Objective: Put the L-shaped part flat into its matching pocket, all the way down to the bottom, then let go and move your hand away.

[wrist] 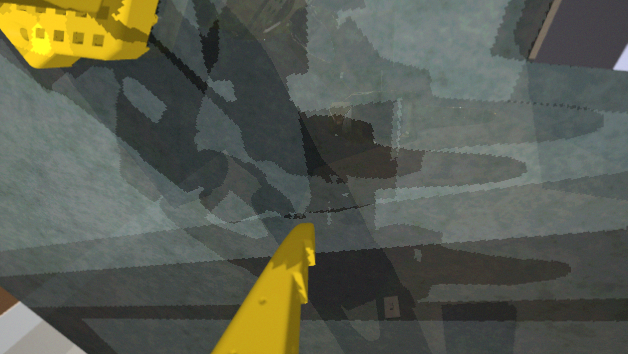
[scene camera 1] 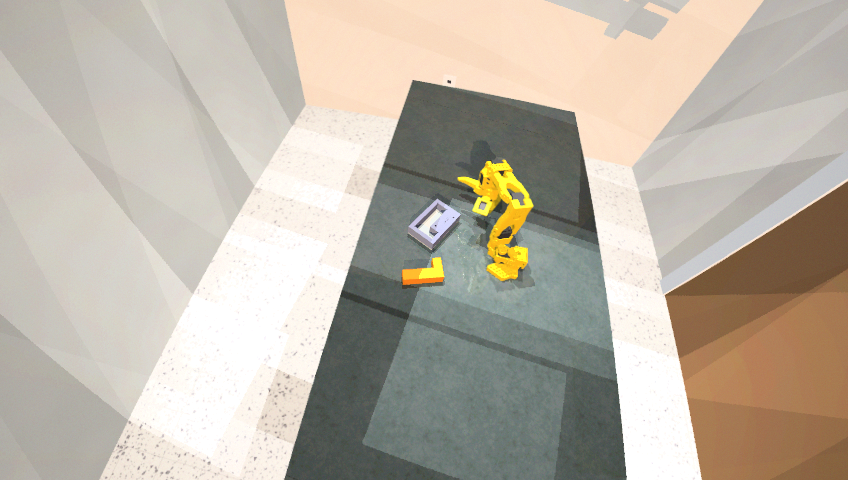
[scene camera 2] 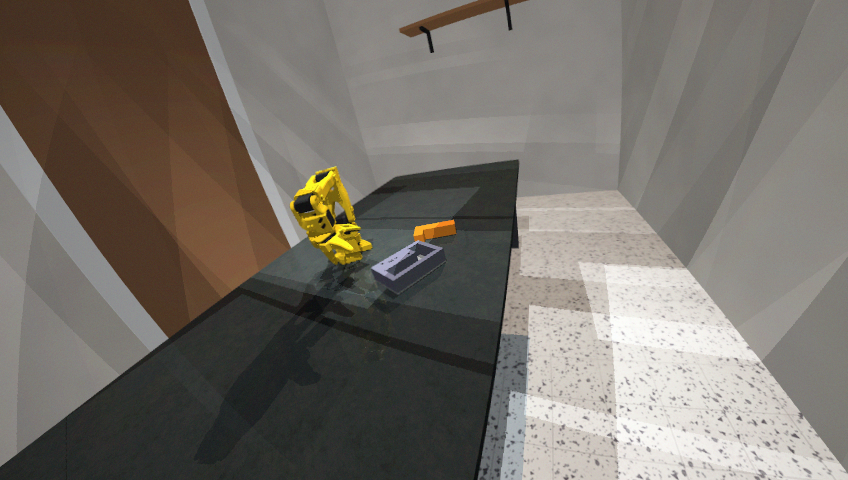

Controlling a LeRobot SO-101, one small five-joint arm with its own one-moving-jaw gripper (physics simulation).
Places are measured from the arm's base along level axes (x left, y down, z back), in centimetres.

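Pixels of known places: hand, its tool point: (wrist: 313, 238) (scene camera 1: 488, 212) (scene camera 2: 336, 263); arm's base, origin of its link: (scene camera 1: 495, 262) (scene camera 2: 359, 253).
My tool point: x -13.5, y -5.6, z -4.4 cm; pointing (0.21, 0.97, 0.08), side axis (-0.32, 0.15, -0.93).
Ahead of a thing's pixels: the offset from my tool point to its top centre. Level surfaces: height alone.
The orange L-shaped part @(dx +21.5, dy +2.6, dz -16.3 cm) (scene camera 1: 425, 275) (scene camera 2: 439, 230) lies on the dark table, apart from the grey-purple pocket block @(dx +5.2, dy +2.0, dz -15.3 cm) (scene camera 1: 421, 236) (scene camera 2: 419, 273). The block's L-shaped pocket is empty, with a pale floor in scene camera 1. My gripper (scene camera 1: 474, 185) (scene camera 2: 345, 252) (wrist: 300, 250) is fully open and holds nothing. It is over the table beside the block, on the side away from the L-shaped part. In the wrist view one notched jaw shows, and a side of the pocket block (wrist: 575, 35) shows at the top right. The L-shaped part does not show in the wrist view.
The yellow arm base (scene camera 1: 505, 261) stands on the dark table @(dy +5.6 cm) (scene camera 1: 464, 386) (scene camera 2: 380, 404), to the right of the L-shaped part in scene camera 1. The table's long edge runs beyond the part and block, with speckled floor (scene camera 2: 595, 356) below. A wall shelf (scene camera 2: 464, 16) is far behind.
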